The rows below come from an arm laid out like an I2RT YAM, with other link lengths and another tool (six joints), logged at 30 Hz.
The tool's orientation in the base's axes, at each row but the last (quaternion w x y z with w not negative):
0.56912 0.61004 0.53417 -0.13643
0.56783 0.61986 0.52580 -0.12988
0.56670 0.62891 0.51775 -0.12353
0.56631 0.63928 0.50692 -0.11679
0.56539 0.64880 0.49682 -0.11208
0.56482 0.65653 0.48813 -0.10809
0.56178 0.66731 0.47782 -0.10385
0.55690 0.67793 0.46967 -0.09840
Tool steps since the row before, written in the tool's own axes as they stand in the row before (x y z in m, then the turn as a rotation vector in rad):
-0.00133 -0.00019 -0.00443 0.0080 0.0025 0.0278
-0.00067 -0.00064 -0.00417 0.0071 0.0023 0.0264
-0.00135 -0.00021 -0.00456 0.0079 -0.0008 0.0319
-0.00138 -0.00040 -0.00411 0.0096 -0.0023 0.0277
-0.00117 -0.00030 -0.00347 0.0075 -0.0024 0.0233
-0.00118 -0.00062 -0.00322 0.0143 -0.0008 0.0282
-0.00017 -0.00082 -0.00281 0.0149 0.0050 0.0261
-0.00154 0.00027 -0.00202 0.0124 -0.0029 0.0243
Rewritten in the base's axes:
-0.00263 0.00302 0.00232 0.0174 -0.0188 -0.0136
-0.00261 0.00304 0.00149 0.0163 -0.0182 -0.0126
-0.00272 0.00311 0.00237 0.0166 -0.0229 -0.0168
-0.00269 0.00269 0.00212 0.0144 -0.0187 -0.0175
-0.00224 0.00229 0.00181 0.0115 -0.0161 -0.0146
-0.00238 0.00204 0.00151 0.0181 -0.0166 -0.0200
-0.00183 0.00223 0.00056 0.0219 -0.0140 -0.0159
-0.00142 0.00092 0.00192 0.0140 -0.0142 -0.0188

